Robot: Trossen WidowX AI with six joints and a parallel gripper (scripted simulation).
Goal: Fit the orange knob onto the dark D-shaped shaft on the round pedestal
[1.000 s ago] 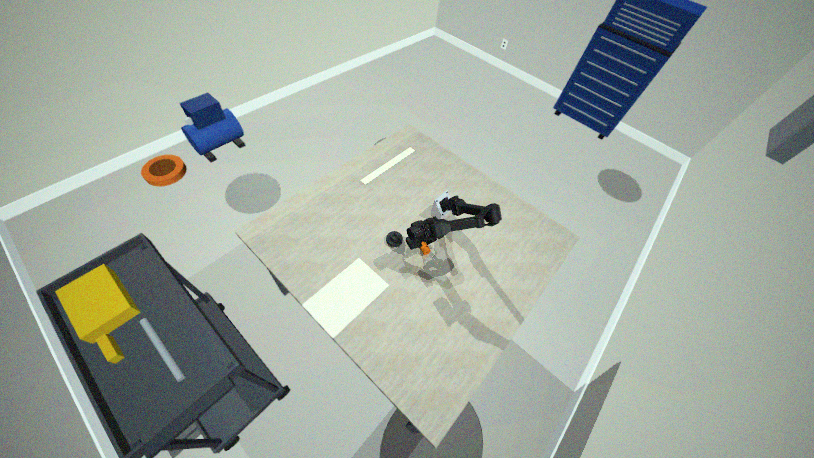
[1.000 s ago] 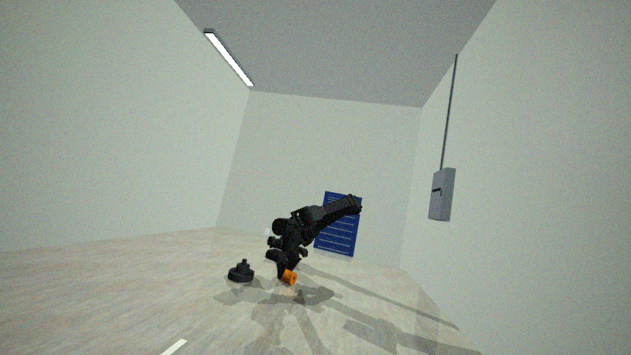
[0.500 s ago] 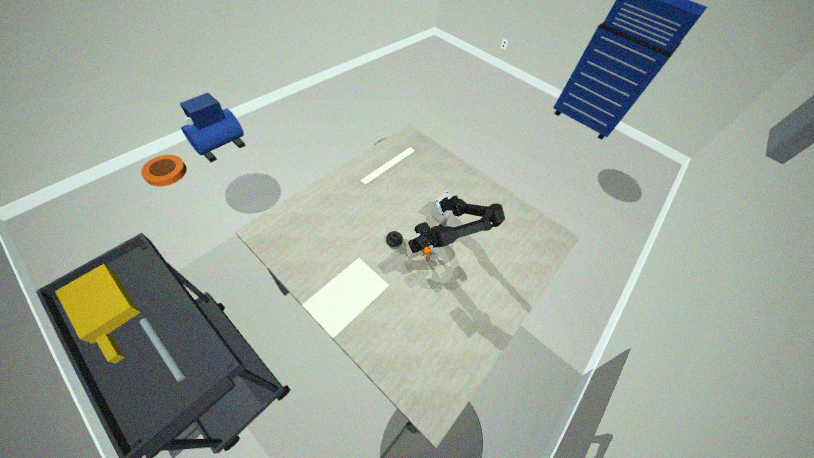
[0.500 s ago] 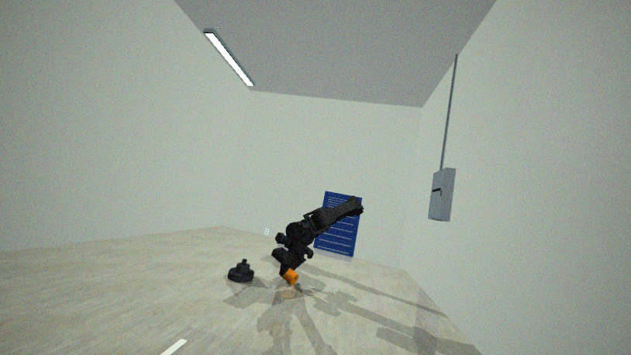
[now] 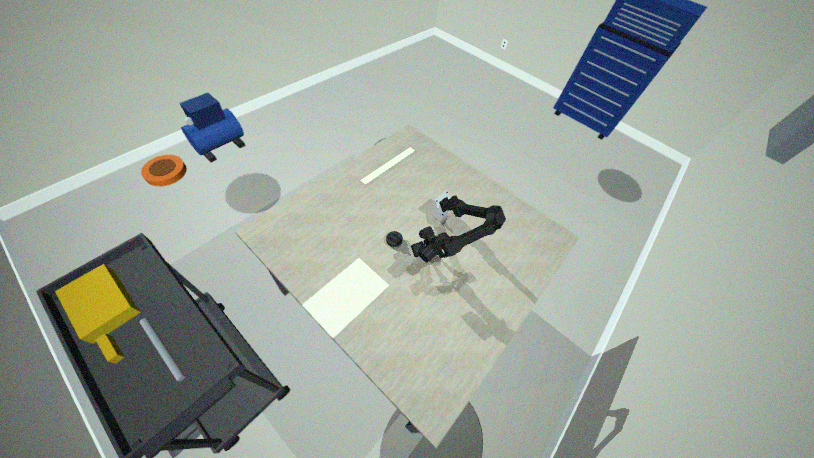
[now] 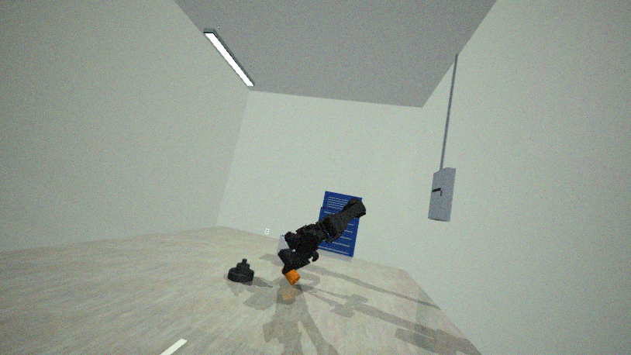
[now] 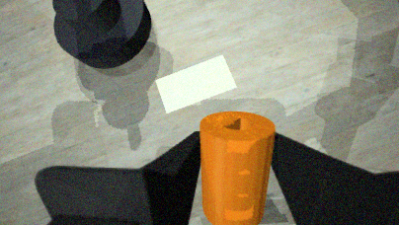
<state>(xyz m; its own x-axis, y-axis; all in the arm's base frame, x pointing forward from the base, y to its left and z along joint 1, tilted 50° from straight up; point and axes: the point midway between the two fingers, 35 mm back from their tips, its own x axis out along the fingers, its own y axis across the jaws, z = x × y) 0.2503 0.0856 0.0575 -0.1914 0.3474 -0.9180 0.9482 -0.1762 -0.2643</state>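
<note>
Right now the orange knob is 2 cm to the left of my gripper tip and 1 cm ahead of it. The rest, counted from my gripper tip: pedestal (14 cm to the right, 7 cm ahead).
</note>
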